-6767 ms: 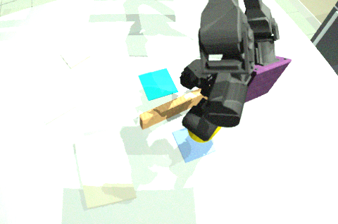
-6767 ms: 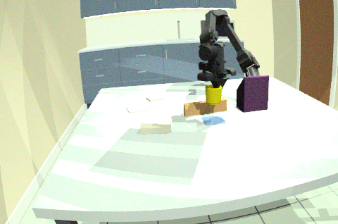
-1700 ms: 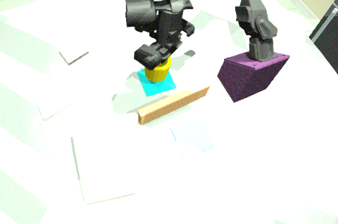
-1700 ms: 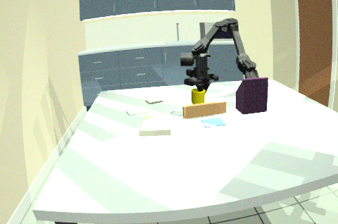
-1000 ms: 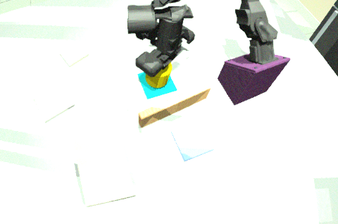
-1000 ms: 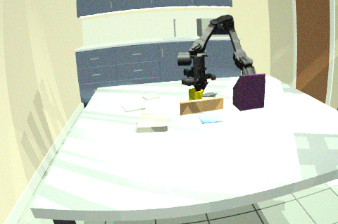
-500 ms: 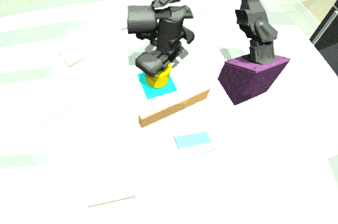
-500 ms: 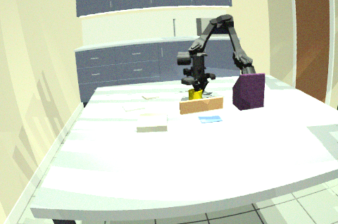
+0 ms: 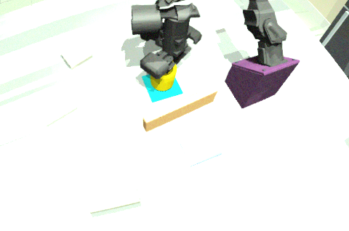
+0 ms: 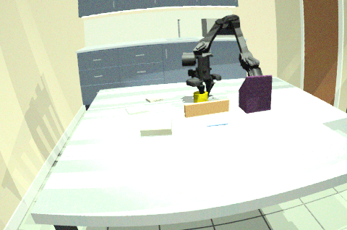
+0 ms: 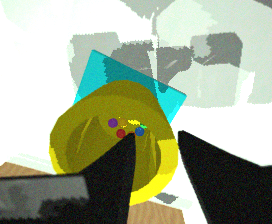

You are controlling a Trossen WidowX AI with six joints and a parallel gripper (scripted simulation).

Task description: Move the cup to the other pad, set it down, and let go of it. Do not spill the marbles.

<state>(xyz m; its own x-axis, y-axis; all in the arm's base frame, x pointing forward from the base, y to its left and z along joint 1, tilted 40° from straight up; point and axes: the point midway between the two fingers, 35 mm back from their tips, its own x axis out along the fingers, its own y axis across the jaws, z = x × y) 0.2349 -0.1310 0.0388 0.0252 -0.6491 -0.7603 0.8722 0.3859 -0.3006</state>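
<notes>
Right now the cup is 20 mm ahead of my gripper tip, 10 mm to the left of it and 10 mm below it. The rest, counted from my gripper tip: wooden bar 20 mm ahead, 120 mm to the left, 30 mm below; light blue pad 220 mm to the left, 50 mm below; cyan pad 30 mm ahead, 10 mm to the left, 50 mm below.
</notes>
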